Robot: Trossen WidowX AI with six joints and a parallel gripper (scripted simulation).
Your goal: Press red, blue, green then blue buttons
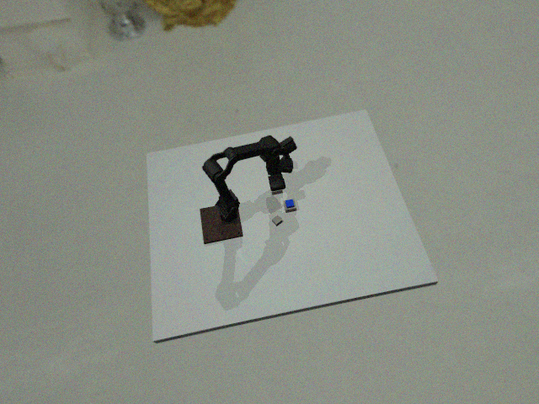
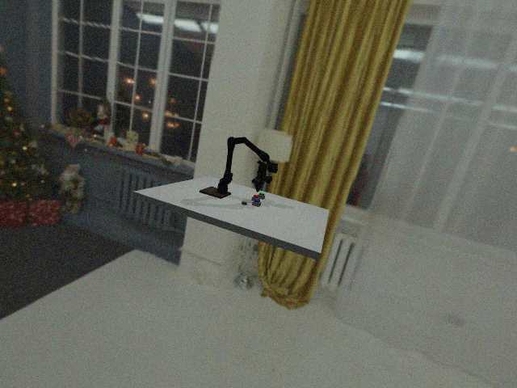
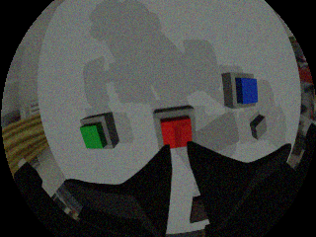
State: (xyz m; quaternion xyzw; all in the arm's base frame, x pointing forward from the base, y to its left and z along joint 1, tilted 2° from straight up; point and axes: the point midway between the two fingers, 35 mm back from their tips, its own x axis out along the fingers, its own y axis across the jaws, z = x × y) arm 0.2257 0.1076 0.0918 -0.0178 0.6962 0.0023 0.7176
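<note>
The red button lies 4 cm below my gripper tip. The rest, counted from my gripper tip: green button: 11 cm to the left, 4 cm below; grey block: 2 cm behind, 16 cm to the right, 6 cm below; blue button: 4 cm ahead, 10 cm to the right, 4 cm below.
</note>
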